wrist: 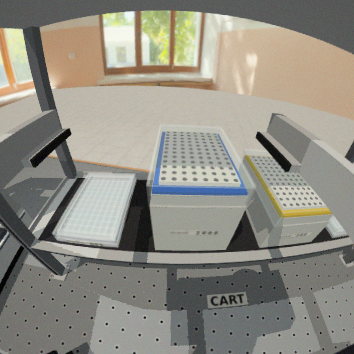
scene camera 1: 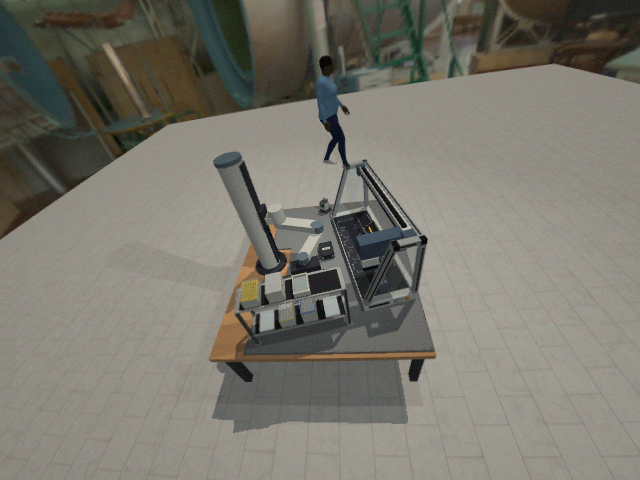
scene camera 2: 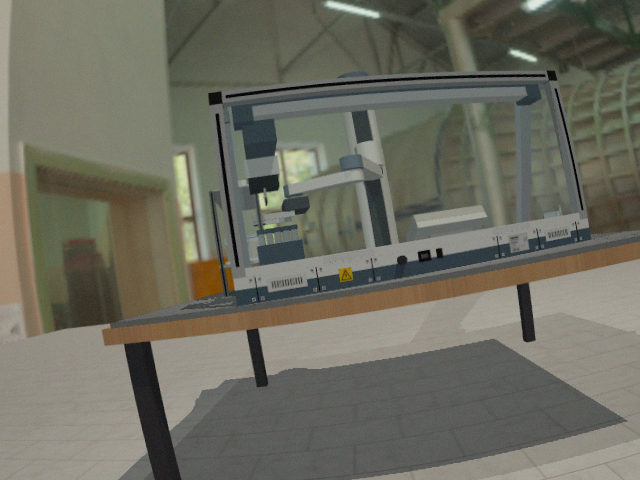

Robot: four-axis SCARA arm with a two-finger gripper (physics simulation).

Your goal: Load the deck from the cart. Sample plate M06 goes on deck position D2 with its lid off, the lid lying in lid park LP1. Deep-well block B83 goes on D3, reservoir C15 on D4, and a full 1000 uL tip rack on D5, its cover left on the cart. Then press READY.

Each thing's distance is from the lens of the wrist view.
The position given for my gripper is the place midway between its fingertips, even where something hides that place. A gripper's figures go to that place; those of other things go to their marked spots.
my gripper (wrist: 161,118): 0.12 m
cart posts (wrist: 32,39): 0.29 m
